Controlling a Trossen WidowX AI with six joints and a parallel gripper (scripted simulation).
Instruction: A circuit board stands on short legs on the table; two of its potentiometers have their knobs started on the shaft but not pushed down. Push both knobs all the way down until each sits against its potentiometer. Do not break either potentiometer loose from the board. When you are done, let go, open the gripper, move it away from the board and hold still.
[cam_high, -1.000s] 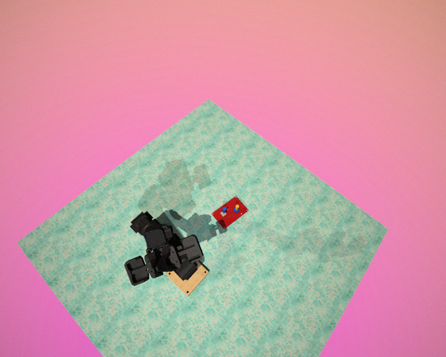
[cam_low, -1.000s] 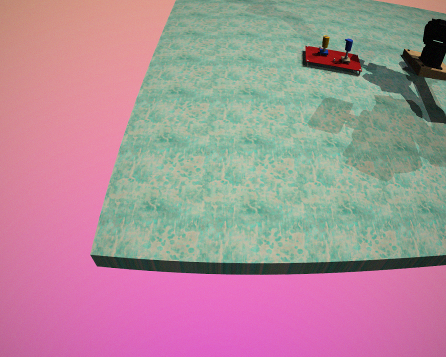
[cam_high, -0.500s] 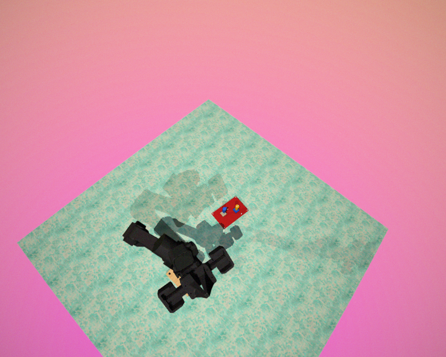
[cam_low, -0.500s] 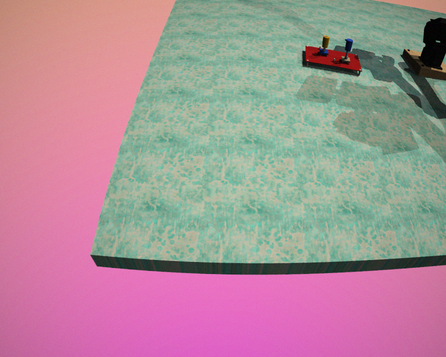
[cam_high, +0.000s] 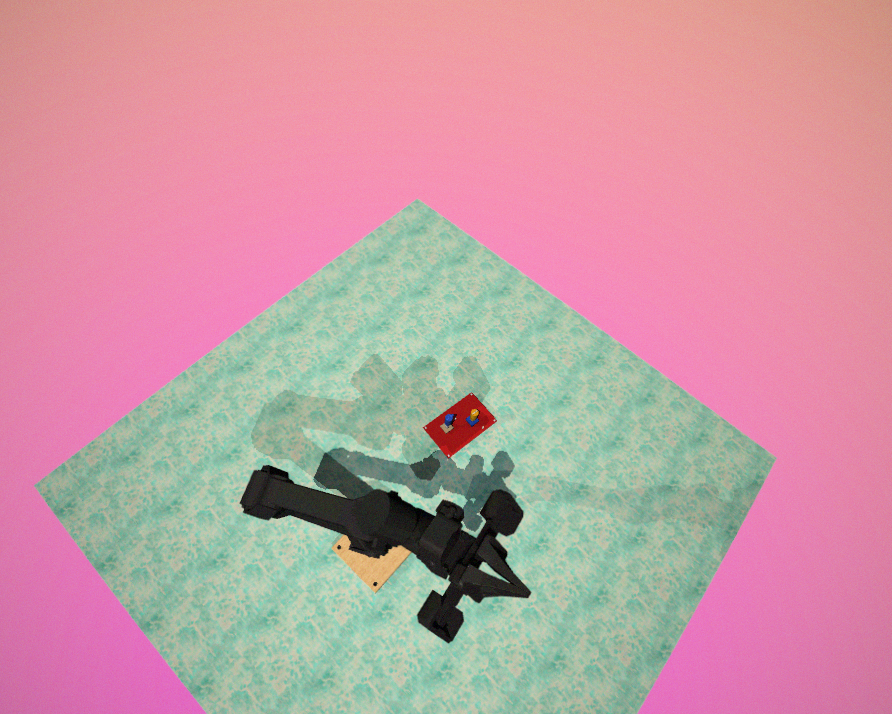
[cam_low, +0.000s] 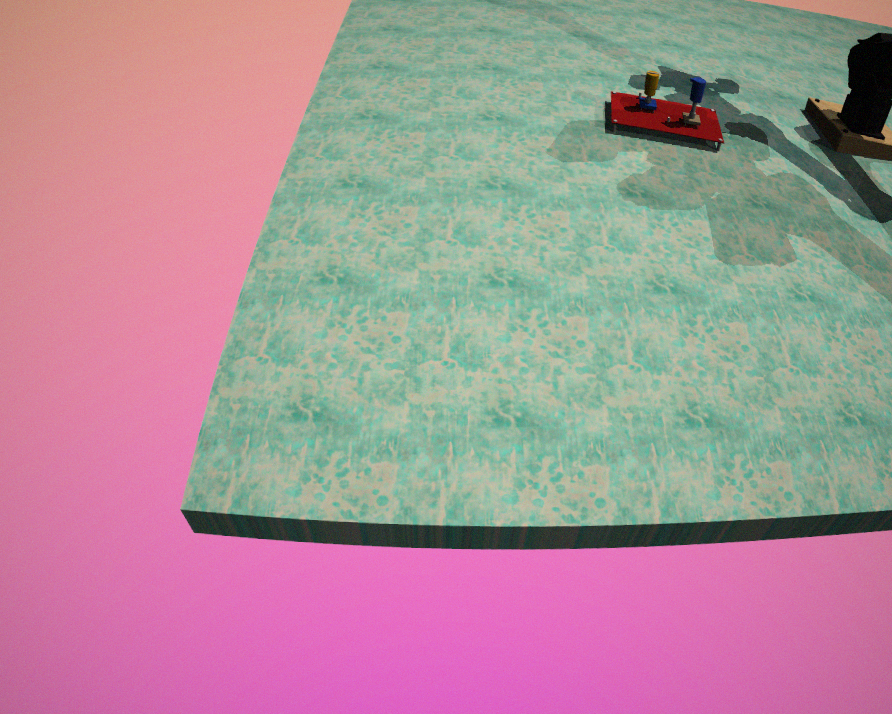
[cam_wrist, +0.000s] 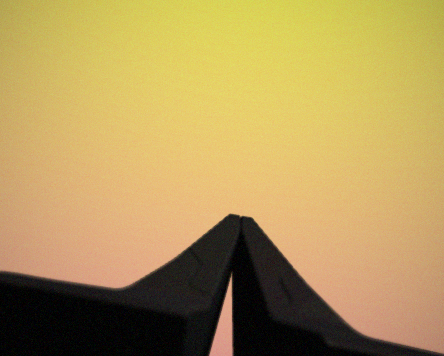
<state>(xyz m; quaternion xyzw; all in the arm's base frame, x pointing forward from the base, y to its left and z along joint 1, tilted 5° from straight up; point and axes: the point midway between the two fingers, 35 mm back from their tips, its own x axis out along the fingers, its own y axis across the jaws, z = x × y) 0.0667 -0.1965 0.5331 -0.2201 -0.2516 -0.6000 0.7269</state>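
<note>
The tan potentiometer is 260 mm ahead of my gripper tip, 320 mm to the left of it and 510 mm below it. Round my gripper tip: blue potentiometer 320 mm ahead, 290 mm to the left, 520 mm below.
</note>
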